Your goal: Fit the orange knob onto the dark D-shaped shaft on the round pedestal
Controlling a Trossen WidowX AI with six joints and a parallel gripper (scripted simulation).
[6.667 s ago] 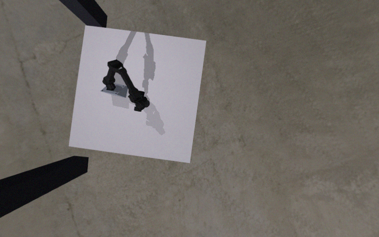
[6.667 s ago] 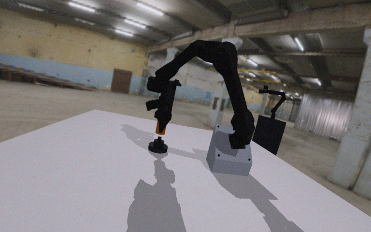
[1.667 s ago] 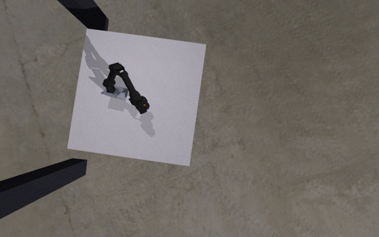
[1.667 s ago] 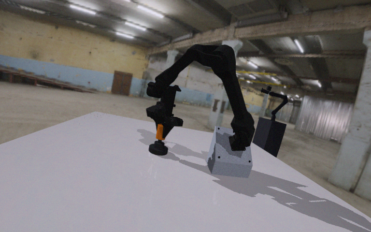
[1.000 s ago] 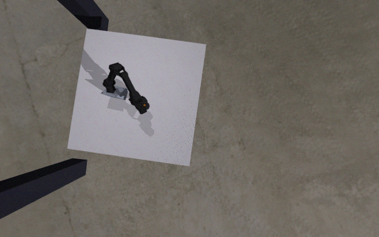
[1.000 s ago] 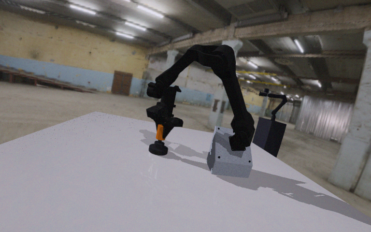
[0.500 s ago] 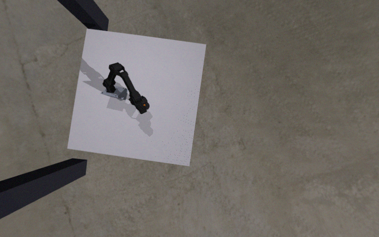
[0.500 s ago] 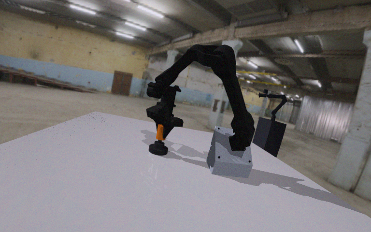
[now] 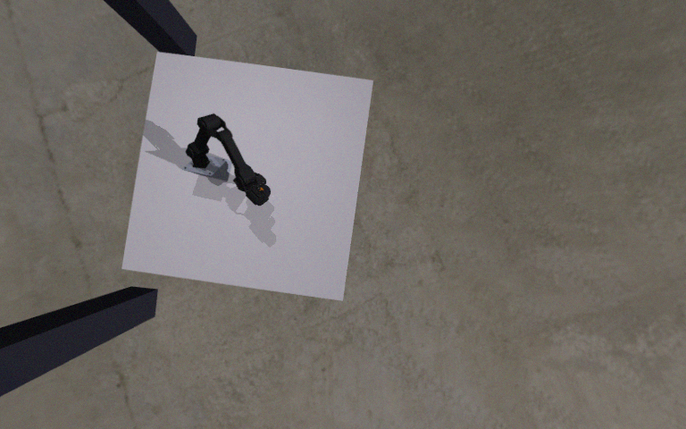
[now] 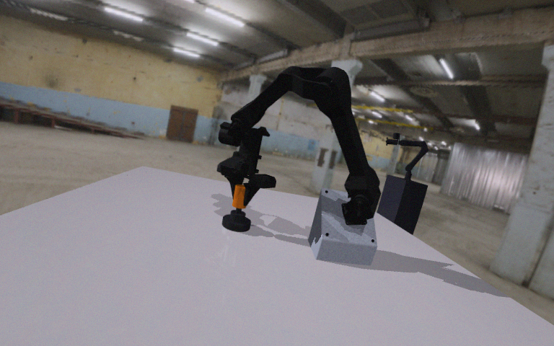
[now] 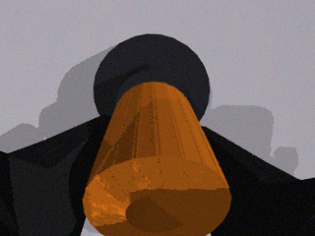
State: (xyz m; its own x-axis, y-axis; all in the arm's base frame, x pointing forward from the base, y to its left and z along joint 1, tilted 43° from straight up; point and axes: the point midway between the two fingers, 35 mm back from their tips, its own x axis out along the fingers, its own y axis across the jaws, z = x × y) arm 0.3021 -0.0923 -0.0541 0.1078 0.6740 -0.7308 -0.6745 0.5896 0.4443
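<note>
The orange knob lies 20 mm above my gripper tip. From my gripper tip the other things lie so: dark round pedestal: 40 mm below.
</note>
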